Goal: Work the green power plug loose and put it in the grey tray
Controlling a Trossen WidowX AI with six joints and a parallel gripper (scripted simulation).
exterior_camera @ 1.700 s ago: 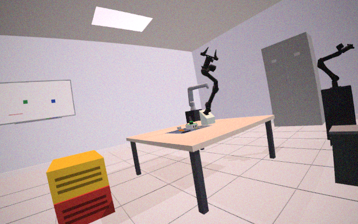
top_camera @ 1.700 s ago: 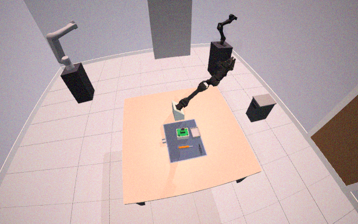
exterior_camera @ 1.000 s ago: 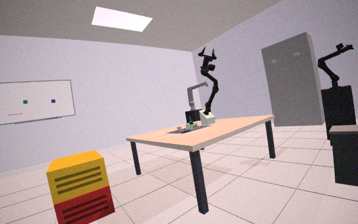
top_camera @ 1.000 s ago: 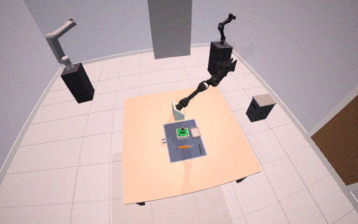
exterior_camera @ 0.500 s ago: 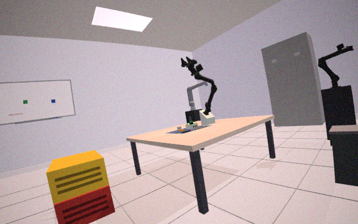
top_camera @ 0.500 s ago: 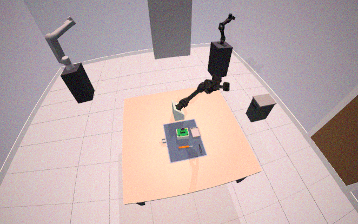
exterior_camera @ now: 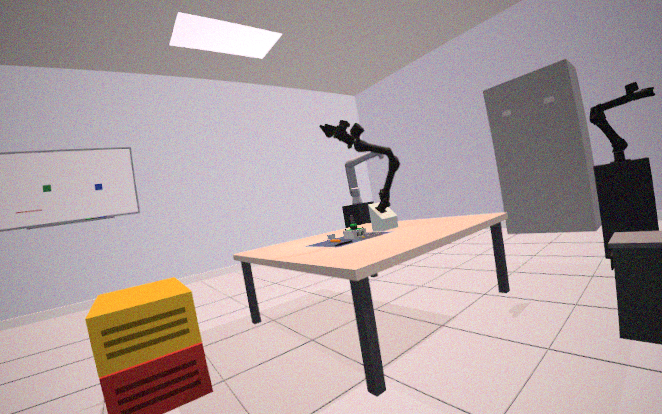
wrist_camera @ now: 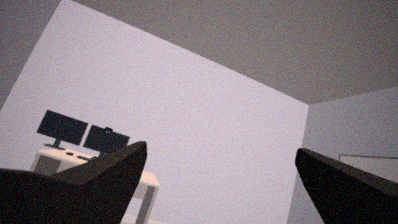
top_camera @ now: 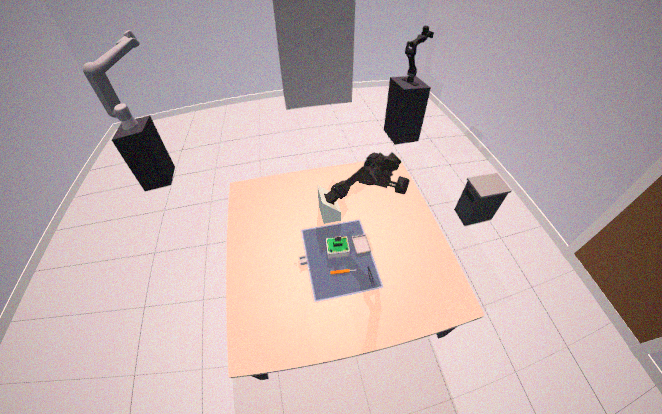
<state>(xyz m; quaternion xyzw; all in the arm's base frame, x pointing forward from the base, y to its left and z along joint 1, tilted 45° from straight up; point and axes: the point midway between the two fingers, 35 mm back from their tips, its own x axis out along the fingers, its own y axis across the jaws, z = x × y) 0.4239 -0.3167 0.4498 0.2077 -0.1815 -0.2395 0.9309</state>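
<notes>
Now: the green power plug 22 cm behind my gripper tip, 11 cm to the right of it and 60 cm below it. Also, from my gripper tip: blue mat 17 cm behind, 11 cm to the right, 68 cm below.
</notes>
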